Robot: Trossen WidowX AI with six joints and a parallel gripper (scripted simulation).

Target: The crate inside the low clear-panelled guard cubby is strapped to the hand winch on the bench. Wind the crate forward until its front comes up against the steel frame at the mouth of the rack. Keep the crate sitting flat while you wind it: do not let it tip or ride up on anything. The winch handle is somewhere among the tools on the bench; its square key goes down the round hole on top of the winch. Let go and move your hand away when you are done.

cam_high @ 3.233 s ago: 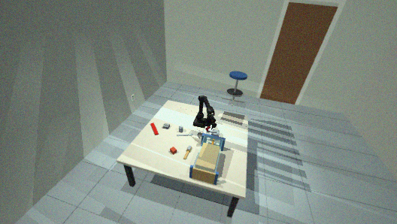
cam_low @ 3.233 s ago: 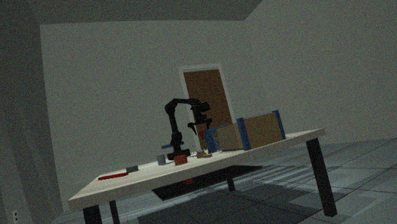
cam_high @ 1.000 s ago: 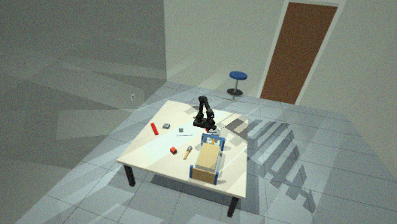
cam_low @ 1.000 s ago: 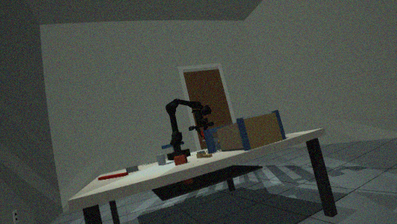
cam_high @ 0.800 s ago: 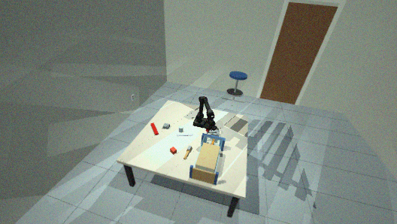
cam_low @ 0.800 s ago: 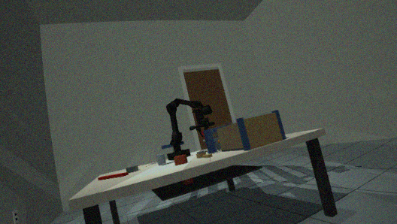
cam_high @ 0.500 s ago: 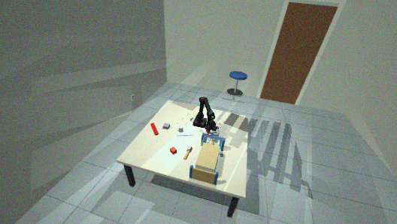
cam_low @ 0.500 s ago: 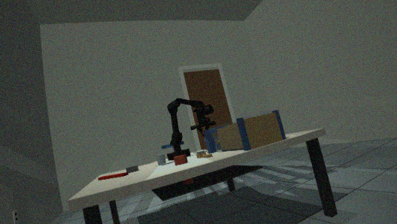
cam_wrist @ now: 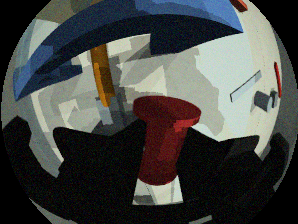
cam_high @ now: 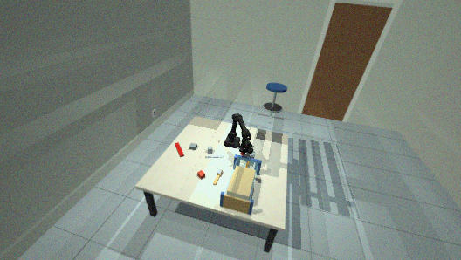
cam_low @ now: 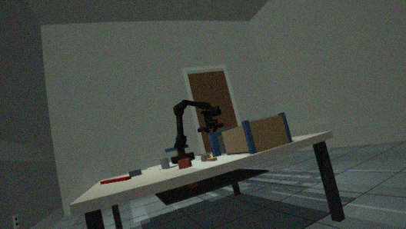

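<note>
My gripper tip is now 3 cm past the winch handle, 3 cm to the right of it and 1 cm above it. From my gripper tip the other things lie so: winch 9 cm behind, 6 cm to the left, 8 cm below; red knob 2 cm above; blue frame 9 cm ahead, 6 cm to the left, 1 cm below.
</note>
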